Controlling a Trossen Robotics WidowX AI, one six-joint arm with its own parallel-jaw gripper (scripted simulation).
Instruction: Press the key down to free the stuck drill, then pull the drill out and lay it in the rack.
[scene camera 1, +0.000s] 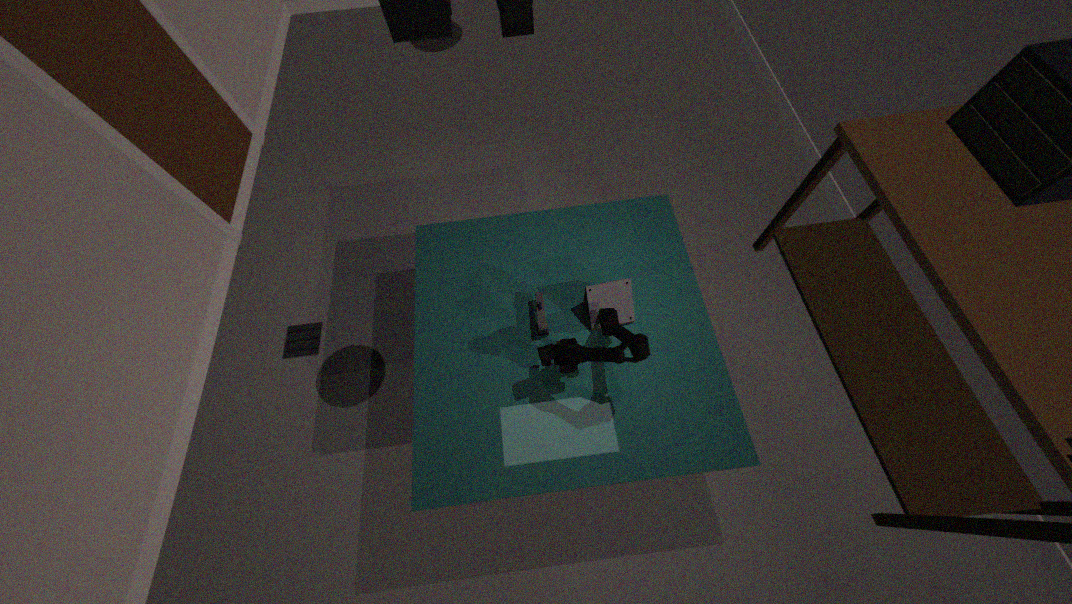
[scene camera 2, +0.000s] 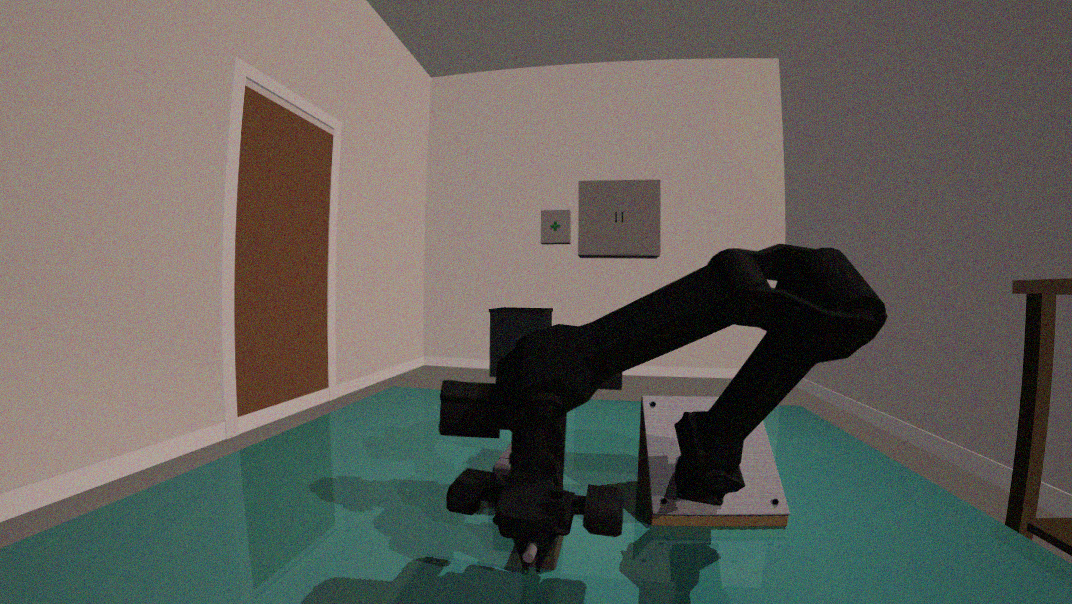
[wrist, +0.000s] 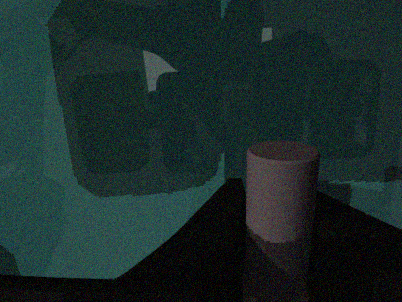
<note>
I see my gripper (scene camera 2: 532, 569) and a drill (wrist: 283, 175).
My gripper also shows in the wrist view (wrist: 256, 191).
</note>
